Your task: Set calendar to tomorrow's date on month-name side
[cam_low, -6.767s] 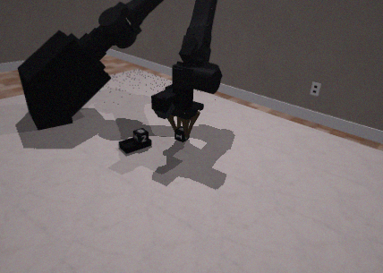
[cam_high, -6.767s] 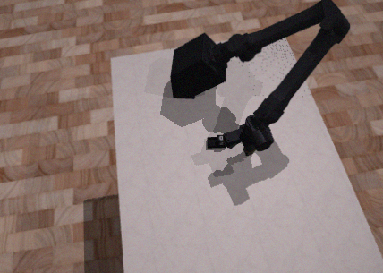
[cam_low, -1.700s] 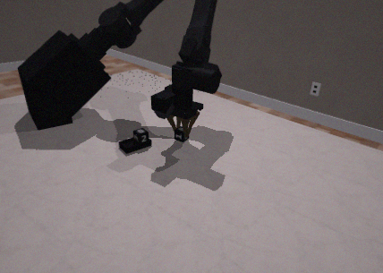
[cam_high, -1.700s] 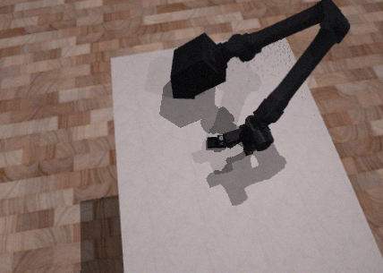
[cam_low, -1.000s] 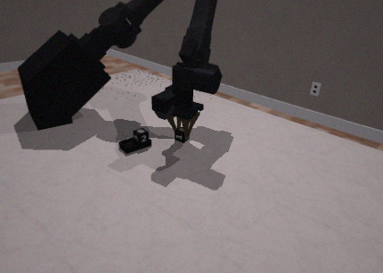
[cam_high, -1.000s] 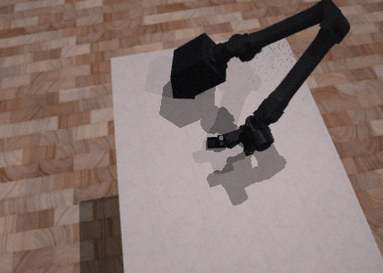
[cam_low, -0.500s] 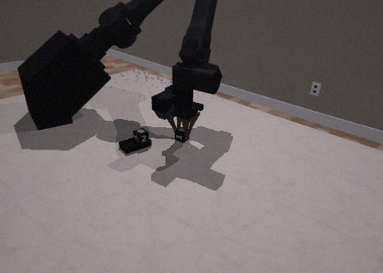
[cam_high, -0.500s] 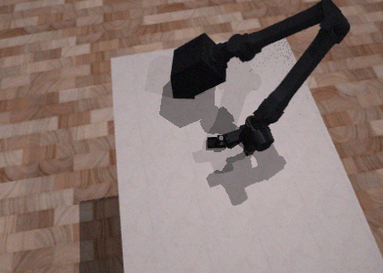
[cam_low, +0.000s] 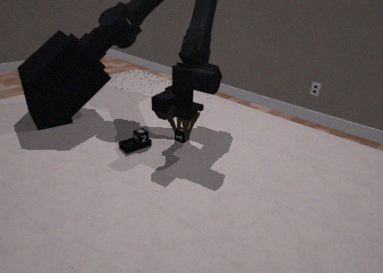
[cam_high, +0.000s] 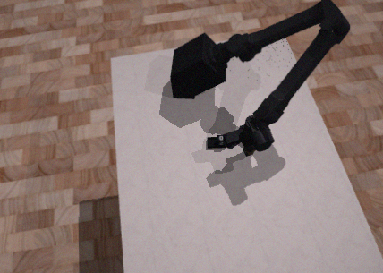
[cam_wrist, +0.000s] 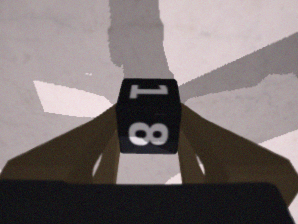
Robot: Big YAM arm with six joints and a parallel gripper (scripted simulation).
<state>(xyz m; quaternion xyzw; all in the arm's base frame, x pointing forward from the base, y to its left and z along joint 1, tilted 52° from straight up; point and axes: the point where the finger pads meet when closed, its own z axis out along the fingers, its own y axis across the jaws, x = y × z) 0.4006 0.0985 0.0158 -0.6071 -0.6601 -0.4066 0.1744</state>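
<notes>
The black digit cube is right at my hand. From my hand the other things lie so: black tray (6 cm behind, 12 cm to the right, 1 cm below).
</notes>
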